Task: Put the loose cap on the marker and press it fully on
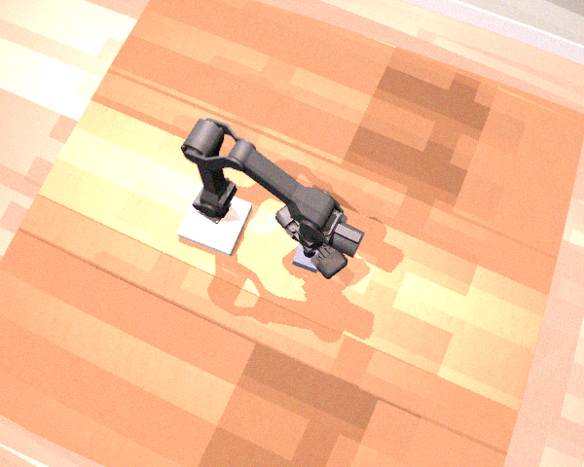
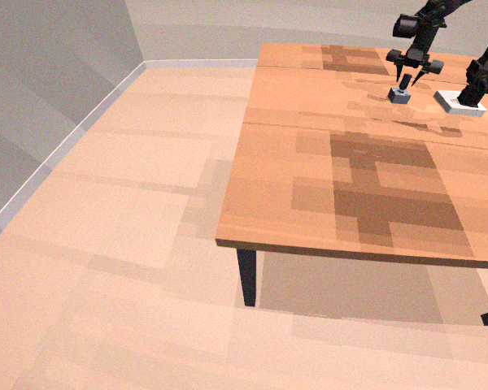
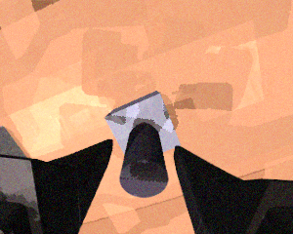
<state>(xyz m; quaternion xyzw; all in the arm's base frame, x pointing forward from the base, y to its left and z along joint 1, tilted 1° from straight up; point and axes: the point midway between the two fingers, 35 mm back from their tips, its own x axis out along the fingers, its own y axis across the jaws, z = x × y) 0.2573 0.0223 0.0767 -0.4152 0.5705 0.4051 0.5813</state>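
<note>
My gripper tip is now 10 mm below the marker cap. From my gripper tip the other things lie so: holder block: 50 mm below.
</note>
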